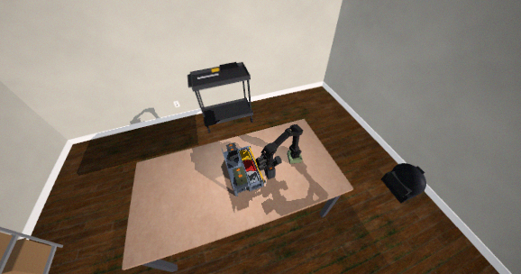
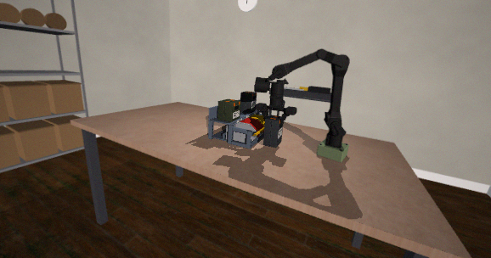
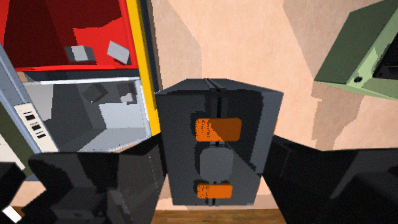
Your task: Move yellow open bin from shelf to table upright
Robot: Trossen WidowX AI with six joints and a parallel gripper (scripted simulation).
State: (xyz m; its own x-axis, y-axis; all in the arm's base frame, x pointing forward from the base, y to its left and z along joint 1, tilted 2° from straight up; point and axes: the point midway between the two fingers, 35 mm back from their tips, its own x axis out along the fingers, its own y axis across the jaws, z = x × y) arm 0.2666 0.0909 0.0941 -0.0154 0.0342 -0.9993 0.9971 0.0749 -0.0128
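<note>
My gripper is now 60 mm above the black box. Round my hand: yellow bar: 110 mm to the right, 80 mm below, 80 mm ahead; red bin: 170 mm ahead, 100 mm to the right, 100 mm below; grey bin: 160 mm ahead, 100 mm below, 10 mm to the left.
</note>
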